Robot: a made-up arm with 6 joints.
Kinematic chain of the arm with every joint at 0, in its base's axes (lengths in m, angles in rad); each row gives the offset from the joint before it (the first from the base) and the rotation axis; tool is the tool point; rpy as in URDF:
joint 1: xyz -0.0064 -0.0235 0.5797 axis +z
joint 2: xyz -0.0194 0.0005 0 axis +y
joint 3: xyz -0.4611 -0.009 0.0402 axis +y
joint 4: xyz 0.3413 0.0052 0.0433 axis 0.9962 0 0.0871
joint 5: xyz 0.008 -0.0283 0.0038 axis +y
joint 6: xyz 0.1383 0.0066 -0.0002 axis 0.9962 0 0.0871
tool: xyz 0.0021 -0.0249 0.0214 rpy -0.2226 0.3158 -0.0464
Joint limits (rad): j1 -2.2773..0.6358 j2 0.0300..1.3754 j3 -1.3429..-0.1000 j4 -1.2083..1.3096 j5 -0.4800..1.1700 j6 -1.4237..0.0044
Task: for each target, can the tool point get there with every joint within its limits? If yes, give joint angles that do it. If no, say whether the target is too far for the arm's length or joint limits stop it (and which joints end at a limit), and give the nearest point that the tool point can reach.
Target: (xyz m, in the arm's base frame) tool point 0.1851 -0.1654 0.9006
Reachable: yes | joints -0.6131 0.9779 -0.5552 -0.3335 -0.2780 -0.7972
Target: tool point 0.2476 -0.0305 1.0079
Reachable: yes | joints 0.2107 1.0332 -1.0928 -0.3381 0.8012 -0.6078
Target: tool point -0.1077 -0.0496 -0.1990
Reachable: no: joint limits stop it (at a limit: joint 1, joint 2, joint 3, joint 4, joint 6) | nearest point -0.0713 -0.0797 0.5695 | short by 0.770 m
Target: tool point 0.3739 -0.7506 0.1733
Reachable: no: joint limits stop it (at a limit: joint 2, joint 6) | nearest point 0.1267 -0.2779 0.6924 | short by 0.744 m
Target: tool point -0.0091 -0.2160 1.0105
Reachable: yes | joints -1.3120 0.8340 -0.8777 -0.5587 0.4229 -0.5055
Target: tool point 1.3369 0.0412 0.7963
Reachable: no: too far | nearest point 0.4142 -0.0032 0.9553 | short by 0.937 m
